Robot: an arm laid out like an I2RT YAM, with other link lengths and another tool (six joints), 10 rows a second.
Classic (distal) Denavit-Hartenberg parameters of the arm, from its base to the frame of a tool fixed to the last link. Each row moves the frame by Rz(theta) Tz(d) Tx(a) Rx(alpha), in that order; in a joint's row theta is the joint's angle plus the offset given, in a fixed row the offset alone. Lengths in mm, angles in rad.
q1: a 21; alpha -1.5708; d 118.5; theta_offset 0
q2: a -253.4; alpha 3.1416; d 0; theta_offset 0
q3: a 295.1; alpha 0; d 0; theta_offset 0.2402
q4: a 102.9; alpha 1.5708; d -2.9; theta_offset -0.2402
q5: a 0; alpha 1.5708; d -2.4; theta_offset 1.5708
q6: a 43; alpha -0.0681; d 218; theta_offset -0.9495
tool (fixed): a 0; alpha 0; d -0.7; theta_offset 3.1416
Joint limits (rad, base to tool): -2.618..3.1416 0..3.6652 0..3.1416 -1.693..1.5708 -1.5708..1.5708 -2.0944..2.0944
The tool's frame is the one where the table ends.
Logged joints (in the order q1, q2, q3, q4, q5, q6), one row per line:
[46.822 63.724 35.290 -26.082 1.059 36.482]
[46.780 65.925 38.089 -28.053 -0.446 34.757]
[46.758 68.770 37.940 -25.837 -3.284 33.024]
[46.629 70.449 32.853 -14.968 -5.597 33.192]
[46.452 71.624 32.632 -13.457 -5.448 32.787]
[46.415 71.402 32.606 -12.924 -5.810 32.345]
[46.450 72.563 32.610 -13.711 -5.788 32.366]
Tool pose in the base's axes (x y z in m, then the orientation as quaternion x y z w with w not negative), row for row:
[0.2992 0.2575 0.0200 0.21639 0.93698 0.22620 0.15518]
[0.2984 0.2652 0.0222 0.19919 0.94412 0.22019 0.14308]
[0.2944 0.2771 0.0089 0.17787 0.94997 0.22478 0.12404]
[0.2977 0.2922 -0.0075 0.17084 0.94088 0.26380 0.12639]
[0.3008 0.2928 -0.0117 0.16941 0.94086 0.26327 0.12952]
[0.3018 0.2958 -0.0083 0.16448 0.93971 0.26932 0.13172]
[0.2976 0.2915 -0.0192 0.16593 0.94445 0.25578 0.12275]
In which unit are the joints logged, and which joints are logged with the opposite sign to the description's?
The joints are logged in degrees. Opposite sign: none.
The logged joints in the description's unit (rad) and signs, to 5 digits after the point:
[0.81720 1.11219 0.61593 -0.45522 0.01848 0.63673]
[0.81647 1.15061 0.66478 -0.48962 -0.00778 0.60662]
[0.81608 1.20026 0.66218 -0.45094 -0.05732 0.57638]
[0.81383 1.22957 0.57339 -0.26124 -0.09769 0.57931]
[0.81074 1.25007 0.56954 -0.23487 -0.09509 0.57224]
[0.81009 1.24620 0.56908 -0.22557 -0.10140 0.56453]
[0.81071 1.26646 0.56915 -0.23930 -0.10102 0.56489]

